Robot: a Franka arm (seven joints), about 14 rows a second.
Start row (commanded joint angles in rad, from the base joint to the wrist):
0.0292 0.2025 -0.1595 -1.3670 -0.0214 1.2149 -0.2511
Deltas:
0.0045 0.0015 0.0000 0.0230 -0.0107 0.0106 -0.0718
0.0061 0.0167 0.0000 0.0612 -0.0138 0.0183 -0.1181
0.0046 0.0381 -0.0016 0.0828 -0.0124 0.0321 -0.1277
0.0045 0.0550 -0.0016 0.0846 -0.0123 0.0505 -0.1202
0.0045 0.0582 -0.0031 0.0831 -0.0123 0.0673 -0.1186
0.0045 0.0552 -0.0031 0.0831 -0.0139 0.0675 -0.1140
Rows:
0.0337 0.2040 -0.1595 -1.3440 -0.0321 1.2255 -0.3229
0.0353 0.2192 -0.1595 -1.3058 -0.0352 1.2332 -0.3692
0.0338 0.2406 -0.1611 -1.2842 -0.0338 1.2470 -0.3788
0.0337 0.2575 -0.1611 -1.2824 -0.0337 1.2654 -0.3713
0.0337 0.2607 -0.1626 -1.2839 -0.0337 1.2822 -0.3697
0.0337 0.2577 -0.1626 -1.2839 -0.0353 1.2824 -0.3651

